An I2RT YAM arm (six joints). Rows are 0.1 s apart.
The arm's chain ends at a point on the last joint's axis. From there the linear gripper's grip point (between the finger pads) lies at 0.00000 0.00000 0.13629 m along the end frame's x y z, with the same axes.
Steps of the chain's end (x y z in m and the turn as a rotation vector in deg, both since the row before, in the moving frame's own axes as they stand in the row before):
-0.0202, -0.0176, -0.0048, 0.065, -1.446, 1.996
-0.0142, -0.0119, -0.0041, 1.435, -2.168, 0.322
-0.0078, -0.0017, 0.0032, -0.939, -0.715, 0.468
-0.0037, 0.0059, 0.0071, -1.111, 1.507, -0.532
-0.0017, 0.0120, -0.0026, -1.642, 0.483, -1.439
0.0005, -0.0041, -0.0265, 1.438, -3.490, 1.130
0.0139, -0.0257, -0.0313, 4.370, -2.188, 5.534
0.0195, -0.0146, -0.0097, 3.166, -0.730, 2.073
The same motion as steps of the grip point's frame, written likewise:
-0.0236, -0.0178, -0.0048, 0.065, -1.446, 1.996
-0.0193, -0.0153, -0.0042, 1.435, -2.168, 0.322
-0.0095, 0.0005, 0.0032, -0.939, -0.715, 0.468
-0.0001, 0.0085, 0.0070, -1.111, 1.507, -0.532
-0.0005, 0.0159, -0.0027, -1.642, 0.483, -1.439
-0.0078, -0.0076, -0.0268, 1.438, -3.490, 1.130
0.0092, -0.0363, -0.0318, 4.370, -2.188, 5.534
0.0179, -0.0222, -0.0099, 3.166, -0.730, 2.073

